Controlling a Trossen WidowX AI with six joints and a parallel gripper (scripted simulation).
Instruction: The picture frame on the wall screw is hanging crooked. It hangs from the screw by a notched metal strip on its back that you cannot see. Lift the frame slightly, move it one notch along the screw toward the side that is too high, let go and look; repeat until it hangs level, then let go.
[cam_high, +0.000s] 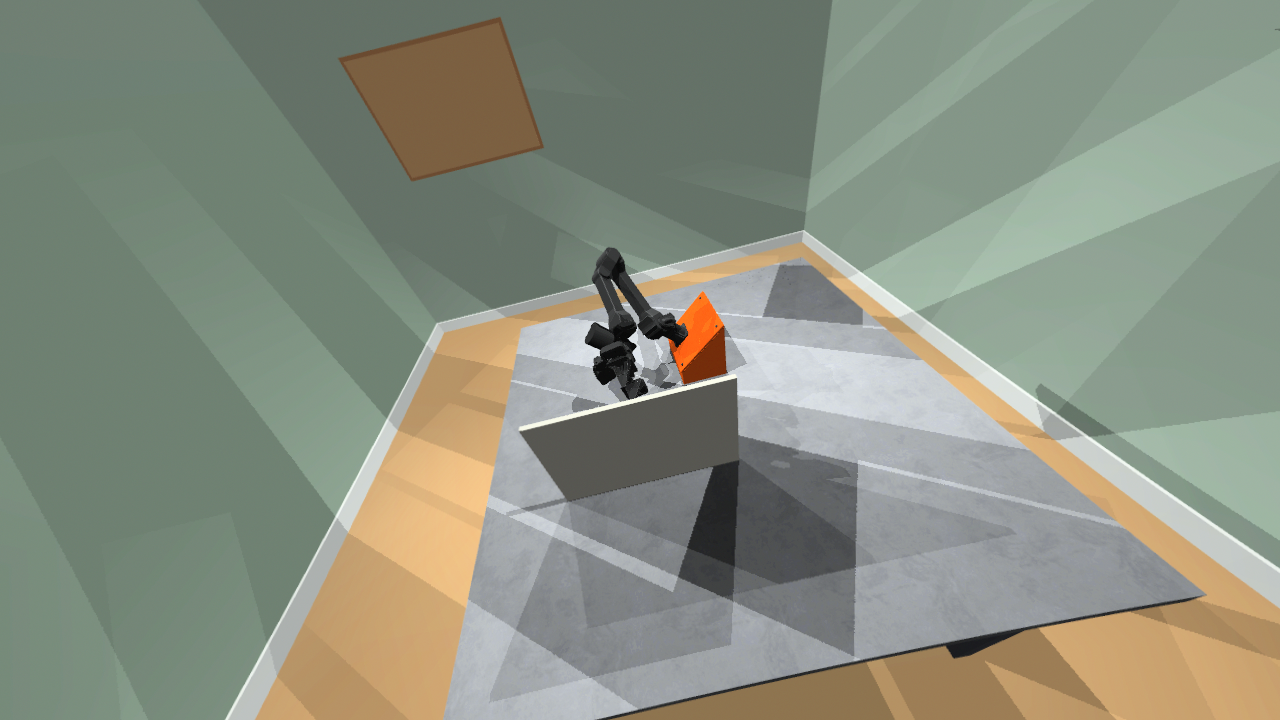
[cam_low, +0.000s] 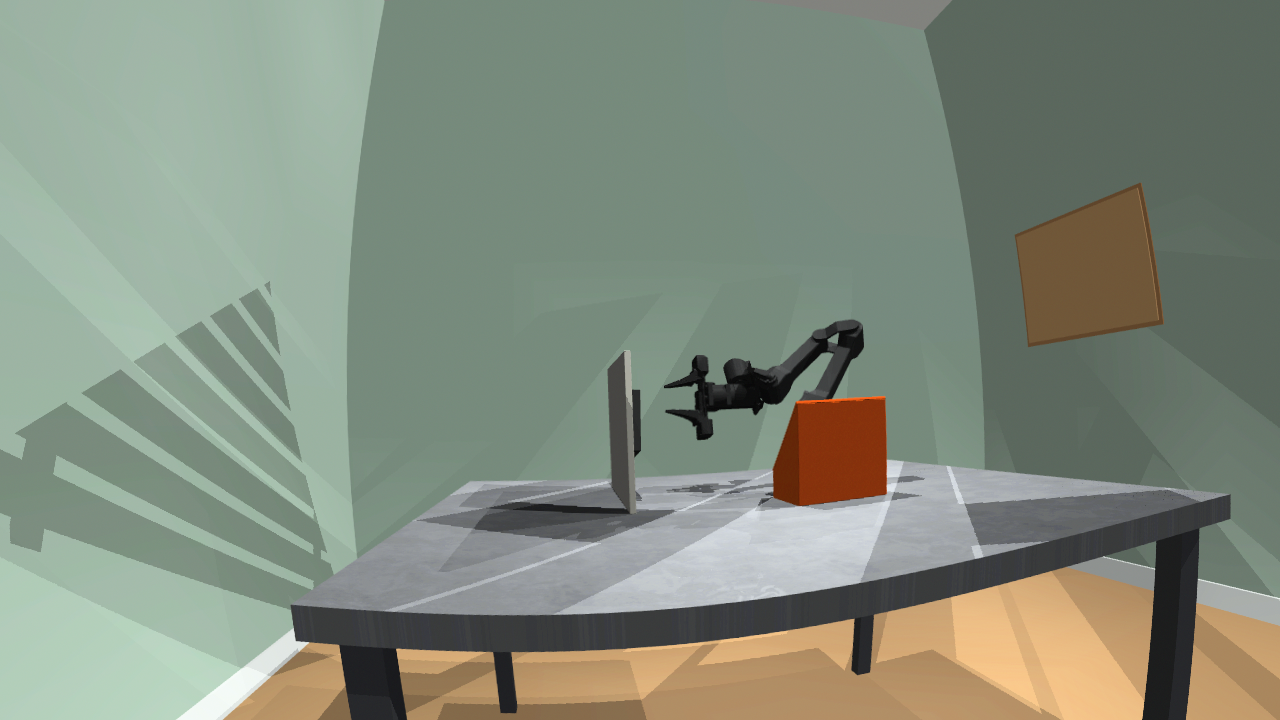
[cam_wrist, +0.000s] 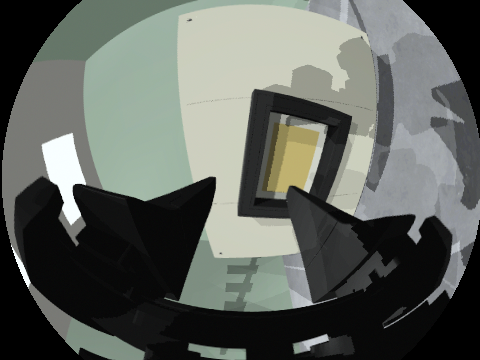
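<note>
The picture frame is 9 cm ahead of my gripper tip, 1 cm to the left of it and 6 cm below it. Also, from my gripper tip: wall panel: 10 cm ahead, 7 cm below.
</note>
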